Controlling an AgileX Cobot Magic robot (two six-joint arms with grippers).
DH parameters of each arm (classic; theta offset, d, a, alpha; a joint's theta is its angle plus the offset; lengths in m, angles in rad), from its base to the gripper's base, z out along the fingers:
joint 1: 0 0.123 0 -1.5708
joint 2: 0.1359 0 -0.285 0
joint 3: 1.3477 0 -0.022 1.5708
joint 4: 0 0.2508 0 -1.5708
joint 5: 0 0 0.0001 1.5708
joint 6: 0 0.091 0 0
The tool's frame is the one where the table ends.
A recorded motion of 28 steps. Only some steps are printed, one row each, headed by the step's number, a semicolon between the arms.
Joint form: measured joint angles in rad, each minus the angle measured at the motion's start. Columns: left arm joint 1, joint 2, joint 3, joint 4, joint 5, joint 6; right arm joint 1, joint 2, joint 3, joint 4, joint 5, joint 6.
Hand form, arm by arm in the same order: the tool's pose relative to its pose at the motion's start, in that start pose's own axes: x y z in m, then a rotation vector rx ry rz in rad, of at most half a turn. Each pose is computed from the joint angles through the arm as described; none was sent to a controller.
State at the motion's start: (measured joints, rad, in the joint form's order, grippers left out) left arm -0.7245 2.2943 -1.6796 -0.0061 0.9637 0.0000; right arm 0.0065 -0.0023 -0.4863 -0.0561 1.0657 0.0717
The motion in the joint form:
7: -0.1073 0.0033 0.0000 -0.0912 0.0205 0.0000; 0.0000 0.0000 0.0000 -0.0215 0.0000 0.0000
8: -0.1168 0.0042 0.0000 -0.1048 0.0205 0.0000; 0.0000 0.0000 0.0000 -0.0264 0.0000 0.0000
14: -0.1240 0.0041 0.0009 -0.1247 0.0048 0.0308; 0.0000 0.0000 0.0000 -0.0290 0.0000 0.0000
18: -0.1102 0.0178 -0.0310 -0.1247 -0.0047 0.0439; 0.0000 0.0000 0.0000 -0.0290 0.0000 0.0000
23: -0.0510 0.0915 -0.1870 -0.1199 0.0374 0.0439; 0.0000 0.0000 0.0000 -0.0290 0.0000 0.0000
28: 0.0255 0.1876 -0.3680 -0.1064 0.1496 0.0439; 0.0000 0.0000 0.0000 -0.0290 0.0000 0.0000
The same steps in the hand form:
7: 0.0054 -0.0549 0.0012 0.0825 0.0286 0.0556; -0.0001 -0.0017 0.0000 0.0188 -0.0013 -0.0104
8: 0.0060 -0.0602 0.0015 0.0942 0.0306 0.0573; -0.0002 -0.0021 0.0000 0.0230 -0.0017 -0.0128
14: 0.0053 -0.0649 0.0015 0.1117 0.0154 0.0831; -0.0002 -0.0023 0.0000 0.0253 -0.0018 -0.0140
18: -0.0025 -0.0595 0.0007 0.1121 -0.0138 0.0829; -0.0002 -0.0023 0.0000 0.0253 -0.0018 -0.0140
23: -0.0297 -0.0338 -0.0003 0.1074 -0.0573 0.0333; -0.0002 -0.0023 0.0000 0.0253 -0.0018 -0.0140
28: -0.0493 0.0039 0.0041 0.0936 -0.0342 -0.0261; -0.0002 -0.0023 0.0000 0.0253 -0.0018 -0.0140

